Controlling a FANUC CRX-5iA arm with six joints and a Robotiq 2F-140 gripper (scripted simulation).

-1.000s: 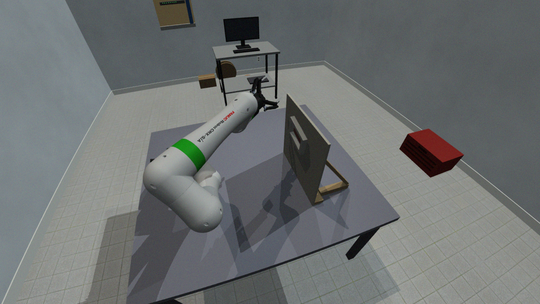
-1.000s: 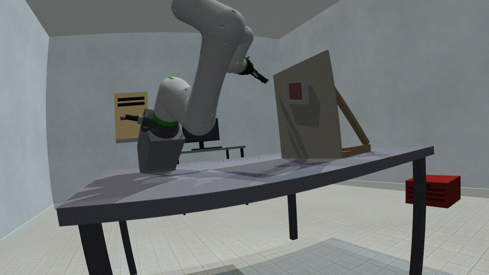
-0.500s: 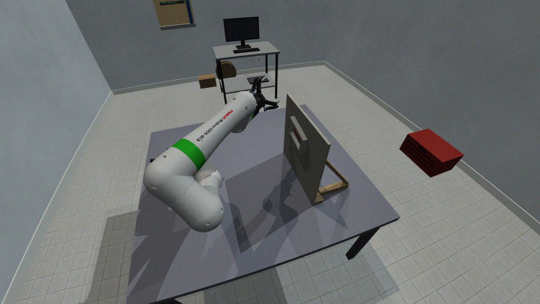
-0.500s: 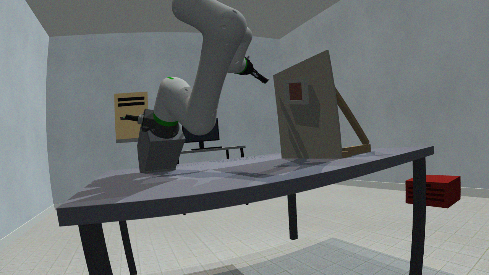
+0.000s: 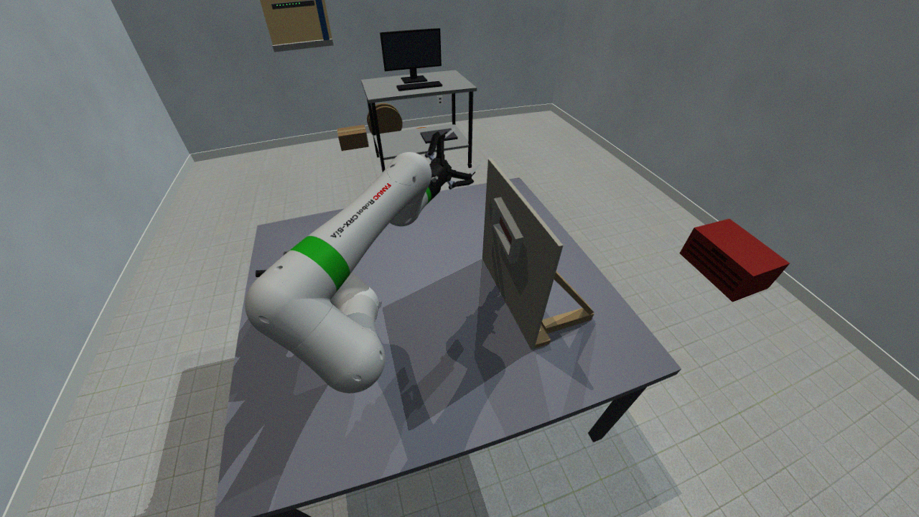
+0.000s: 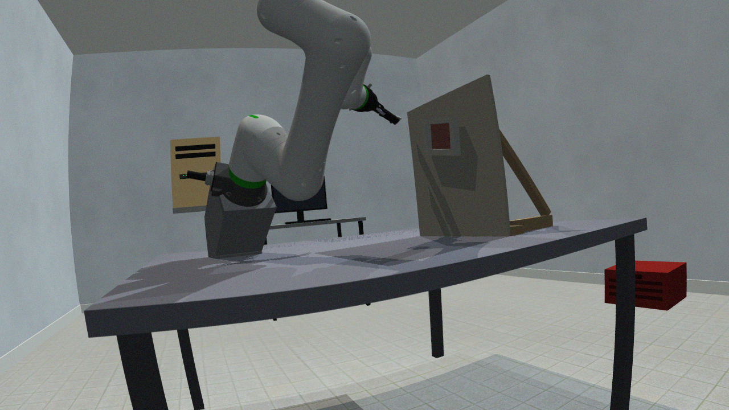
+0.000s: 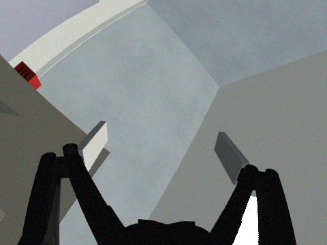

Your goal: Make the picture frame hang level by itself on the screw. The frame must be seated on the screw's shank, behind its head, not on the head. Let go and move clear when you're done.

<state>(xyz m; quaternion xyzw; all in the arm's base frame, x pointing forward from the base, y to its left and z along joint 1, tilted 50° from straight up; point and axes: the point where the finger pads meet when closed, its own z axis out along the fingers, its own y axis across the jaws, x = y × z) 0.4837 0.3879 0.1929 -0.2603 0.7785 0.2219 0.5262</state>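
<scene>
Now: the picture frame 26 cm to the right of my hand, 17 cm below it and 6 cm ahead of it. Also, from my hand: upright tan board 28 cm to the right, 26 cm below, 8 cm ahead.
</scene>
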